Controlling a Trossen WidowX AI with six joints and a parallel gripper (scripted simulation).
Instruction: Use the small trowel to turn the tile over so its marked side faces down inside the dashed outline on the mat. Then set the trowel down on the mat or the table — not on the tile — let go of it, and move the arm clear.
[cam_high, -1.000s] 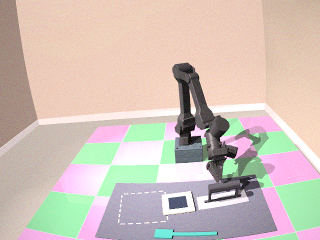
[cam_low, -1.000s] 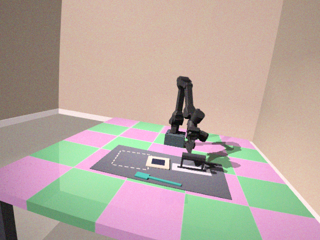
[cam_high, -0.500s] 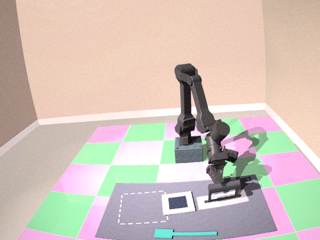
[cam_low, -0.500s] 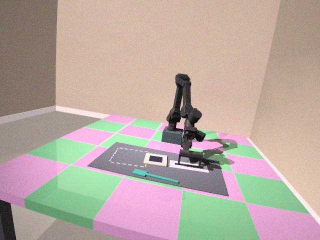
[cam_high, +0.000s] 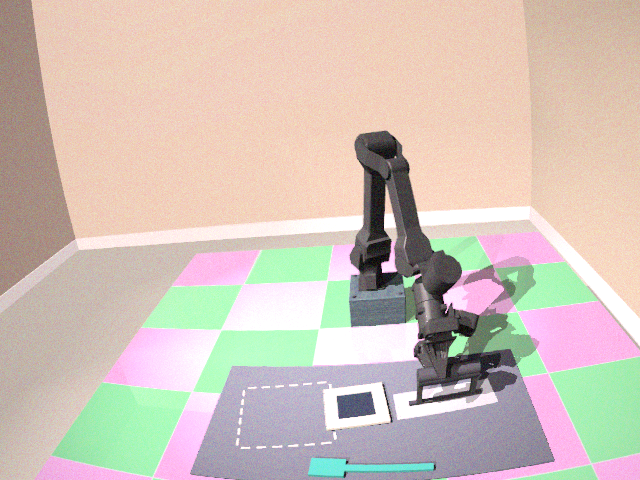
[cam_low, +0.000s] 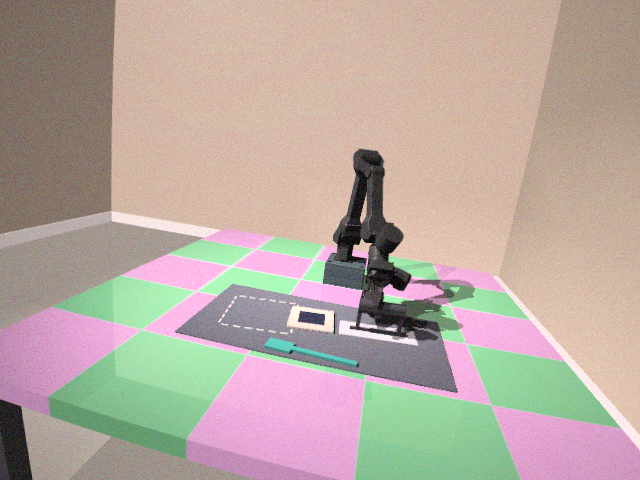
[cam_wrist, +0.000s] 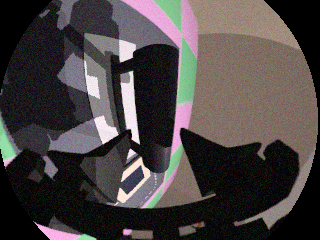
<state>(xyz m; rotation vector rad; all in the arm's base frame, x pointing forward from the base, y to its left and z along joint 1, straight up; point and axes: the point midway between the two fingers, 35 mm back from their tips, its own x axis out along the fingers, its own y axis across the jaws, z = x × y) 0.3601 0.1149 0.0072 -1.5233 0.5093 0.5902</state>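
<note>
The trowel is 10 mm behind my gripper tip and 20 mm below it. Round my gripper tip: teal flat tool (150 mm ahead, 150 mm to the right, 60 mm below); then grey mat (10 mm ahead, 130 mm to the right, 80 mm below); then tile (10 mm behind, 160 mm to the right, 60 mm below).
</note>
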